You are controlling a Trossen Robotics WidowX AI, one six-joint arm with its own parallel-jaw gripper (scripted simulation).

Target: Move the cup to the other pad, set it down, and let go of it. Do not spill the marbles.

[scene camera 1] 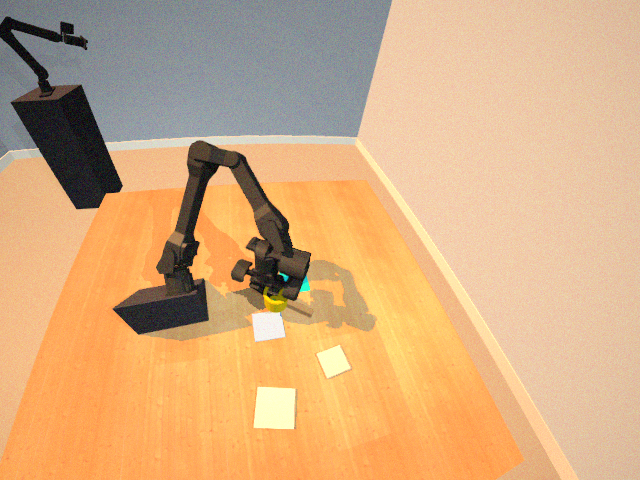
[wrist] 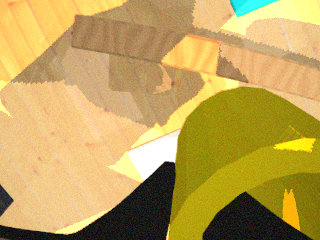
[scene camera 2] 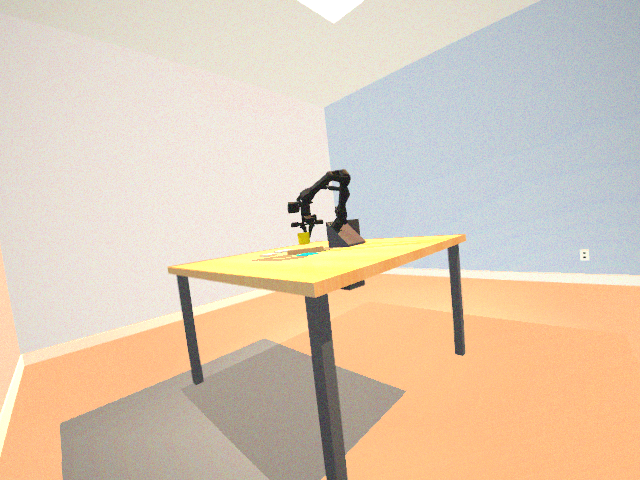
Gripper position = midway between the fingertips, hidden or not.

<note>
I see my gripper (scene camera 1: 266,295) and a yellow cup (wrist: 244,139).
My gripper shows as well in the wrist view (wrist: 186,173).
</note>
